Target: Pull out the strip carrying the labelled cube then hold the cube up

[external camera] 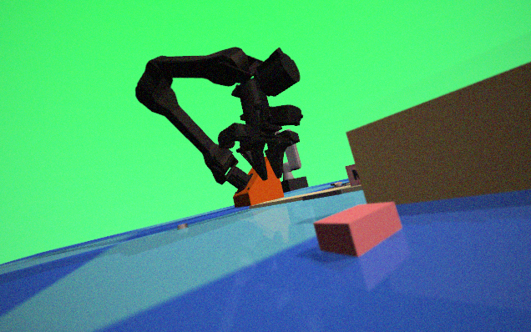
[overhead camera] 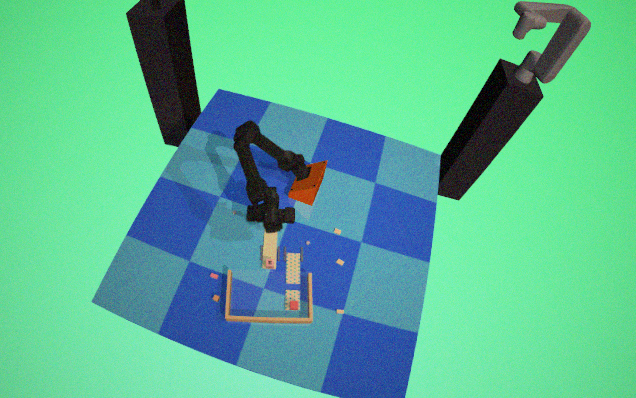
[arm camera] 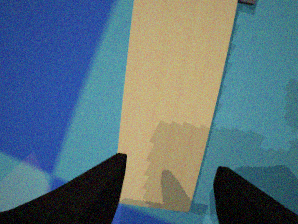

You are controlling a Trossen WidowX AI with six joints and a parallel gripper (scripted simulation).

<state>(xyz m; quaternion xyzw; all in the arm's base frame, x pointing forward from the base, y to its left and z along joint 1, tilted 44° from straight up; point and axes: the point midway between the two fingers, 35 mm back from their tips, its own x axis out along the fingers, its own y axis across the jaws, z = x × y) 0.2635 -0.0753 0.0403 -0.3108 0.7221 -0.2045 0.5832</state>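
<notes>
The pink cube labelled m is 160 mm ahead of my gripper tip, 40 mm to the left of it and 30 mm below it. Round my gripper tip: pink block: 260 mm ahead, 170 mm to the right, 40 mm below.
</notes>
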